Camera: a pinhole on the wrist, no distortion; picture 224 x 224 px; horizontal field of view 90.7 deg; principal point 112.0 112.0 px. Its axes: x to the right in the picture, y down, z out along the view. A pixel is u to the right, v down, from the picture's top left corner.
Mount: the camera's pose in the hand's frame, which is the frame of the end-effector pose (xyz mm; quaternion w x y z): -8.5 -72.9 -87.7 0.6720 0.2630 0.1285 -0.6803
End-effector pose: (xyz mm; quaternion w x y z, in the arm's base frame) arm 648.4 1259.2 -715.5 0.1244 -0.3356 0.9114 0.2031
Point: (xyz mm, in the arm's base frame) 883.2 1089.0 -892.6
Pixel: 154.8 128.6
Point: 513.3 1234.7 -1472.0
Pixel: 51.6 213.5
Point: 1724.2 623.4 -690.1
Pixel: outside the picture
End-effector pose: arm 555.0 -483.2 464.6 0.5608 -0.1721 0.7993 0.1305
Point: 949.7 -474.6 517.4
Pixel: 71.4 89.6
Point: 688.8 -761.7 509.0
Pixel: 202.3 106.3
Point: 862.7 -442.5 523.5
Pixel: 52.7 83.9
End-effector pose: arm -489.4 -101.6 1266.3 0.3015 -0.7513 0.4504 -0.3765
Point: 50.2 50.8 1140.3
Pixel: 70.8 134.9
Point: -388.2 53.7 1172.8
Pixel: 22.4 65.6
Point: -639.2 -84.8 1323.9
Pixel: behind the camera
